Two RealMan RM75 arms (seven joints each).
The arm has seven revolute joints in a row. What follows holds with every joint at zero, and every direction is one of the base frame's.
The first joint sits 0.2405 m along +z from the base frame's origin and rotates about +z.
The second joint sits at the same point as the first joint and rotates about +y.
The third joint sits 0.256 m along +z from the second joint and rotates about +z.
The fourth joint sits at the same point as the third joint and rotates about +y.
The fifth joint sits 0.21 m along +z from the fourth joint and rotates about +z.
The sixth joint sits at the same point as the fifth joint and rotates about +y.
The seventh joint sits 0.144 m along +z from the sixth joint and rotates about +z.
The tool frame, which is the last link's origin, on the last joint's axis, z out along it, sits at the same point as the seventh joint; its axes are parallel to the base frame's.
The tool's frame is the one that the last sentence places.
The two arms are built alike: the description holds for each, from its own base.
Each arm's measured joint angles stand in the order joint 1, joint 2, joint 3, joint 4, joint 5, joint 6, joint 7.
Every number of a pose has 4 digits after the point. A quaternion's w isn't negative.
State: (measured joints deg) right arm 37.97 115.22 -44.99 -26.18 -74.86 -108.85 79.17; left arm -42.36 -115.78 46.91 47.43 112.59 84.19 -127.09
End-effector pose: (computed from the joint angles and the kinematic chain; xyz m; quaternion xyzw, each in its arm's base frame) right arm 0.1670 0.3417 0.0580 -0.8192 0.1035 0.5629 0.0368; left arm -0.1715 0.4054 0.0373 -0.8728 -0.4159 -0.2423 0.0812
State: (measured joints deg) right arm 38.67 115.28 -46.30 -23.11 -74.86 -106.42 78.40; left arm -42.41 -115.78 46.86 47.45 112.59 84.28 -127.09
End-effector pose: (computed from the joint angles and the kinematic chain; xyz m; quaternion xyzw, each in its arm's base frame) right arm 0.1689 0.3454 0.0458 -0.8197 0.1299 0.5565 0.0386; left arm -0.1711 0.4054 0.0375 -0.8730 -0.4154 -0.2425 0.0806
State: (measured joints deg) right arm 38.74 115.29 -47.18 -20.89 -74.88 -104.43 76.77; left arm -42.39 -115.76 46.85 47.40 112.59 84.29 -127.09
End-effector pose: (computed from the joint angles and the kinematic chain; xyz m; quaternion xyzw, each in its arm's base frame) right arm 0.1736 0.3469 0.0369 -0.8214 0.1454 0.5493 0.0492; left arm -0.1714 0.4053 0.0375 -0.8728 -0.4159 -0.2425 0.0806
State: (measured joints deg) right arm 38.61 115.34 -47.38 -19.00 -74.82 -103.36 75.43; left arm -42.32 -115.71 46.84 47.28 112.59 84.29 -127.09
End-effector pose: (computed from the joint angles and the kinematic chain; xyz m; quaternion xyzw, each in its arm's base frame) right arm 0.1785 0.3466 0.0310 -0.8199 0.1573 0.5473 0.0581; left arm -0.1724 0.4051 0.0375 -0.8723 -0.4171 -0.2422 0.0805
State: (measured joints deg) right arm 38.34 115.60 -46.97 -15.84 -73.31 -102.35 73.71; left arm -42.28 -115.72 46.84 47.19 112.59 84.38 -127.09
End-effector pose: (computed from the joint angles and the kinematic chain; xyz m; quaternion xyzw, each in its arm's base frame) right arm 0.1853 0.3456 0.0254 -0.8068 0.1771 0.5585 0.0754; left arm -0.1728 0.4046 0.0371 -0.8720 -0.4179 -0.2420 0.0793
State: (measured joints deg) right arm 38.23 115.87 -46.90 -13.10 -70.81 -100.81 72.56; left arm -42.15 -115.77 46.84 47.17 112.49 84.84 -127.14
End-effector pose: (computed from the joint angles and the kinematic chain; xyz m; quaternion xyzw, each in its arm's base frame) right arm 0.1907 0.3470 0.0212 -0.7910 0.1990 0.5705 0.0959; left arm -0.1730 0.4031 0.0365 -0.8720 -0.4188 -0.2422 0.0750
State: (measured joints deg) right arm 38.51 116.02 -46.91 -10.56 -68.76 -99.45 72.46; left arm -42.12 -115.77 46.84 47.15 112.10 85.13 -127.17
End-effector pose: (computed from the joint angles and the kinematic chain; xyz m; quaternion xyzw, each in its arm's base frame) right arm 0.1940 0.3491 0.0171 -0.7768 0.2235 0.5790 0.1067; left arm -0.1722 0.4024 0.0367 -0.8716 -0.4186 -0.2449 0.0718
